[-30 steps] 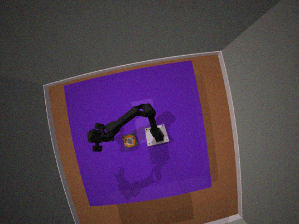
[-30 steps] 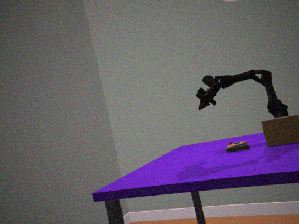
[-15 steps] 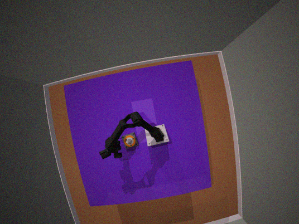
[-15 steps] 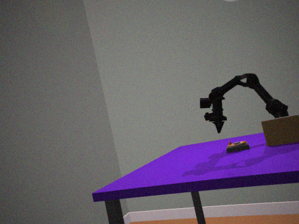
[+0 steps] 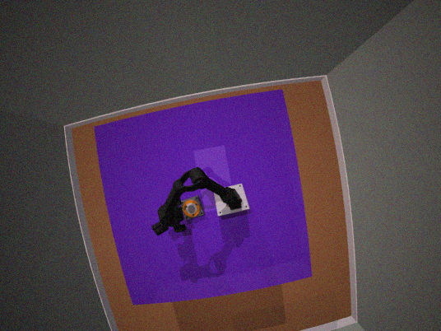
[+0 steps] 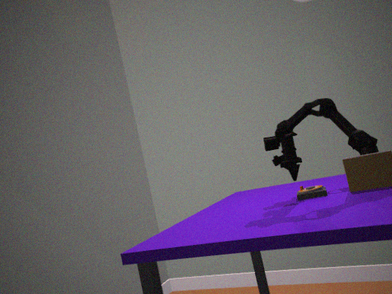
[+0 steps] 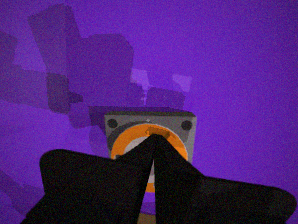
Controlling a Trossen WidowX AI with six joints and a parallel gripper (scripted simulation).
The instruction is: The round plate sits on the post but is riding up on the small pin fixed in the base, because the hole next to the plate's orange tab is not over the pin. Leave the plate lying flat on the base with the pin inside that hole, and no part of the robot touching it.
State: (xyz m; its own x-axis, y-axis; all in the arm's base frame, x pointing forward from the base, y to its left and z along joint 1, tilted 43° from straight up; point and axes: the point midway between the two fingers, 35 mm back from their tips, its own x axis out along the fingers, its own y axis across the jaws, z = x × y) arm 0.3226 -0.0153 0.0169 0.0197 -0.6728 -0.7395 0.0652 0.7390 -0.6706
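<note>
The square base lies 6 cm behind my gripper tip, 5 cm below it and 1 cm to the left of it.
</note>
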